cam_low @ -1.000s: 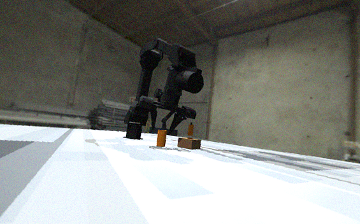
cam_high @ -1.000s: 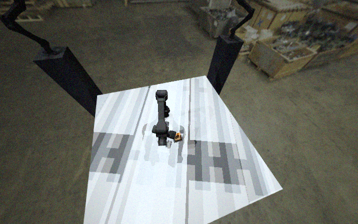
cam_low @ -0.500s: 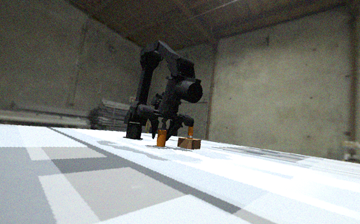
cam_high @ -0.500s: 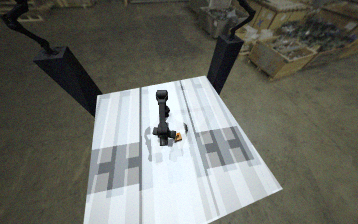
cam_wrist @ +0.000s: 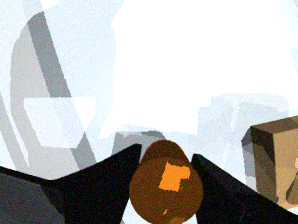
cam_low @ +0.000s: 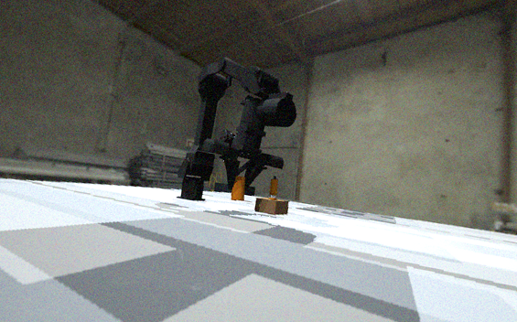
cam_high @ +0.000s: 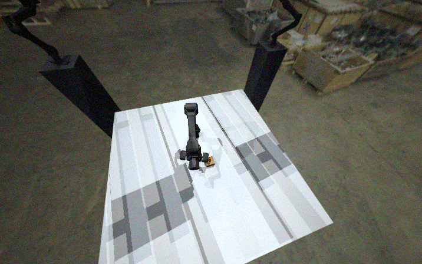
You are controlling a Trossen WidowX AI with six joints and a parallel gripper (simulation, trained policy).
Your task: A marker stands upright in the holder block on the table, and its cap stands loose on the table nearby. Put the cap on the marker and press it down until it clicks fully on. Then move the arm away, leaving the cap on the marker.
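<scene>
My gripper tip is now 10 cm to the right of the orange marker, 3 cm short of it and 2 cm below it. Also, from my gripper tip: orange cap: 1 cm ahead, 1 cm above; then tan holder block: 10 cm to the left, 3 cm below, 3 cm ahead.
</scene>
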